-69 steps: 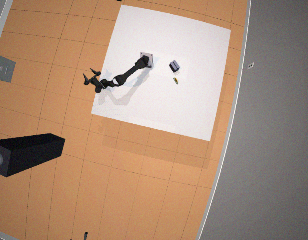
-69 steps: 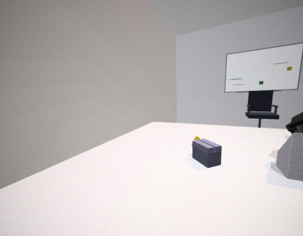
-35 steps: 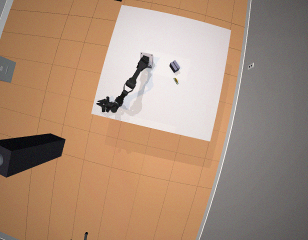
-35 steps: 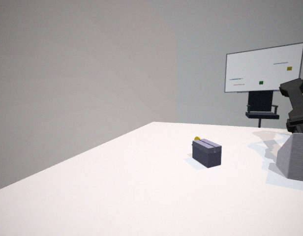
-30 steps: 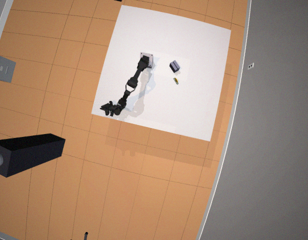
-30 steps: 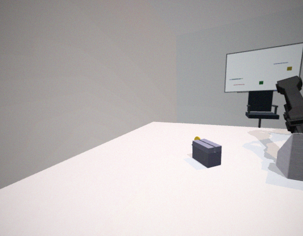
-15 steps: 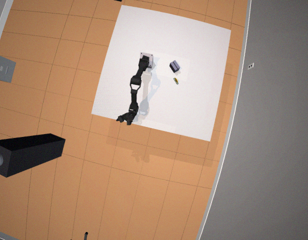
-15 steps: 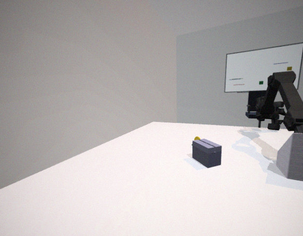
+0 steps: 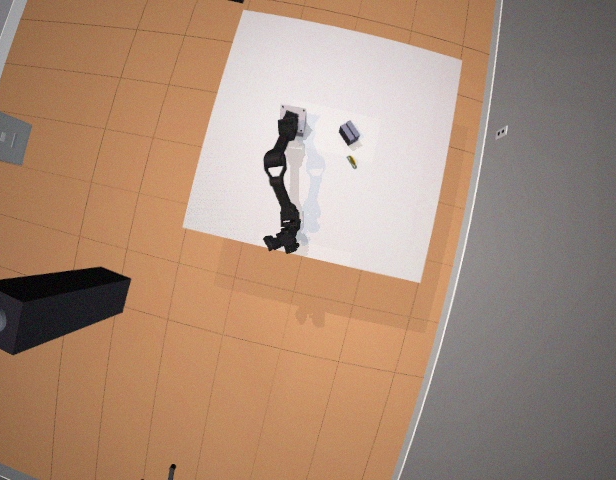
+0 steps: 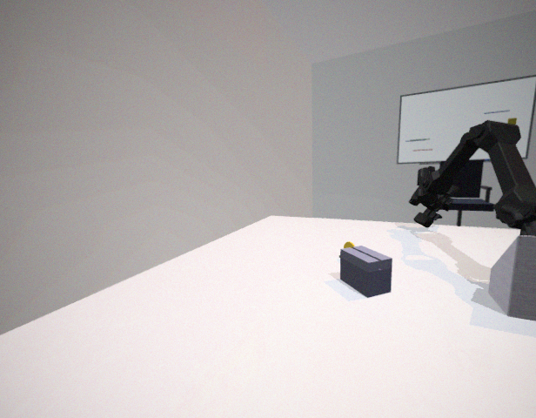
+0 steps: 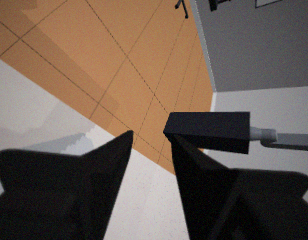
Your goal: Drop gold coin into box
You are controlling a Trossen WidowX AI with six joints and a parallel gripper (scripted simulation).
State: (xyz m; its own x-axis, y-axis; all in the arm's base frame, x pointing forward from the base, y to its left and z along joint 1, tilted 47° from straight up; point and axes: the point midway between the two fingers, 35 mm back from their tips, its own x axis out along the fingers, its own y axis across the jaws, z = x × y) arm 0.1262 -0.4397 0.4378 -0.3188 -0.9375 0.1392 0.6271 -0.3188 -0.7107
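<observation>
Now: the coin 56 cm to the left of my gripper tip, 25 cm ahead of it and 2 cm below it.
</observation>
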